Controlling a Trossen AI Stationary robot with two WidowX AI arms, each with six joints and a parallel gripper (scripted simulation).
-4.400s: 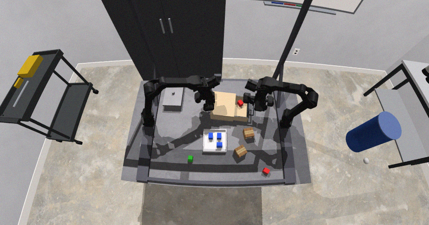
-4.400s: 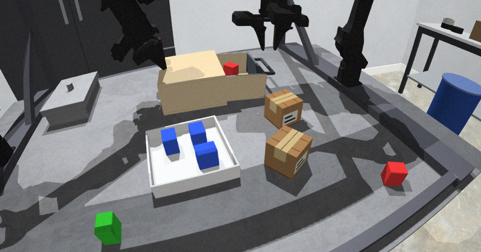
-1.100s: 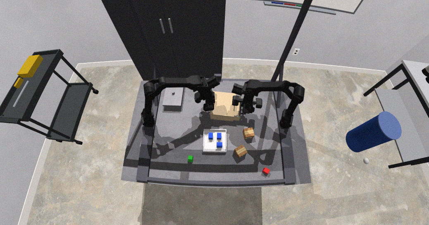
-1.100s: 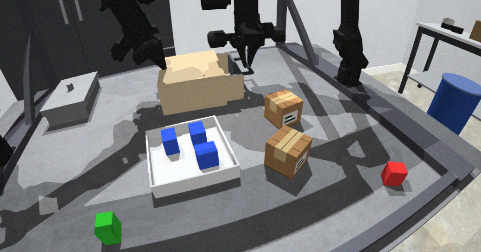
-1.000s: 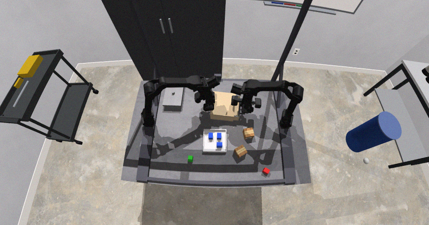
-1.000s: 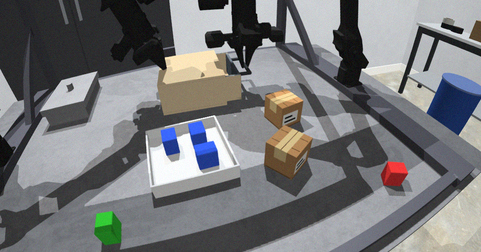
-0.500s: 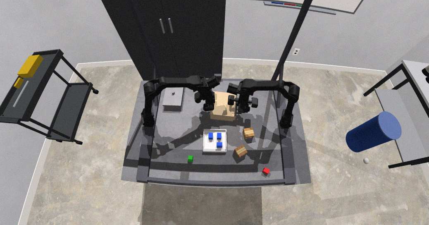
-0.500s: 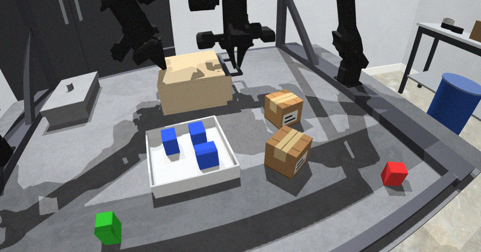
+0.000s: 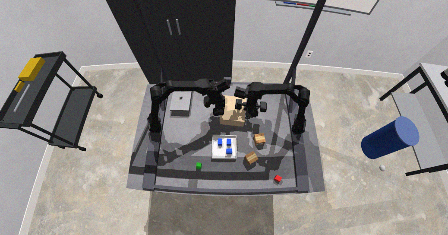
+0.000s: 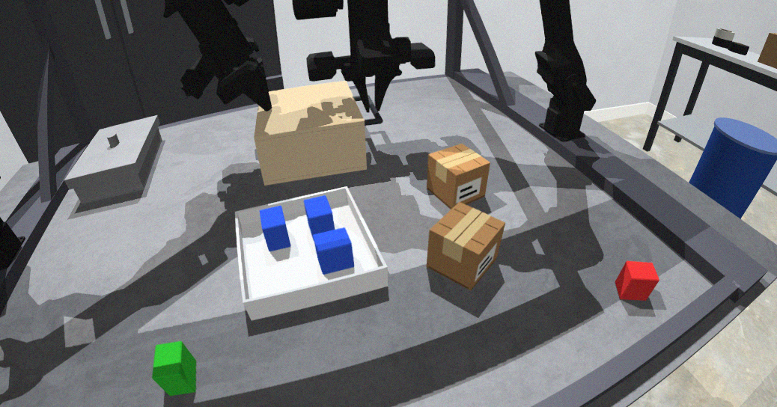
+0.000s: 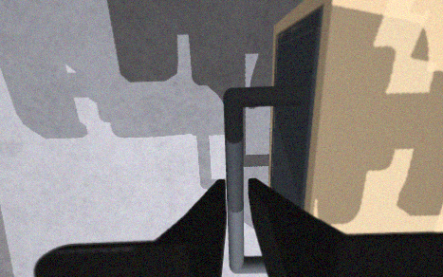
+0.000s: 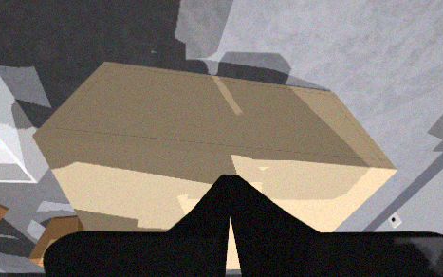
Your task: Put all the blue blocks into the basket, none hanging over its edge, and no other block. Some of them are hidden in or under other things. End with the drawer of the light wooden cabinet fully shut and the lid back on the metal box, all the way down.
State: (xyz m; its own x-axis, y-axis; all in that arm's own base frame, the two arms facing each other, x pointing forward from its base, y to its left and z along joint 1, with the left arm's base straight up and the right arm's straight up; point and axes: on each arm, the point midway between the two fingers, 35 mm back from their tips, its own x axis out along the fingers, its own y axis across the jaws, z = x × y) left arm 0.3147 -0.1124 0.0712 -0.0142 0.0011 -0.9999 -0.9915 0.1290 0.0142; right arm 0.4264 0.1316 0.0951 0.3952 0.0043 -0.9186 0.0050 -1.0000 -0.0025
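Note:
The light wooden cabinet is 10 mm ahead of my right hand, 80 mm to the left of it and 80 mm below it. Round my right hand: drawer 10 mm ahead, 90 mm to the left, 80 mm below; green block 360 mm ahead, 130 mm to the right, 100 mm below; white basket 240 mm ahead, 20 mm to the left, 100 mm below.
My left hand is 80 mm to the left of the drawer, 50 mm above it and 10 mm past it. Round my left hand: light wooden cabinet (90 mm to the right, 50 mm below, 10 mm behind); green block (340 mm ahead, 300 mm to the right, 70 mm below); white basket (220 mm ahead, 160 mm to the right, 80 mm below).

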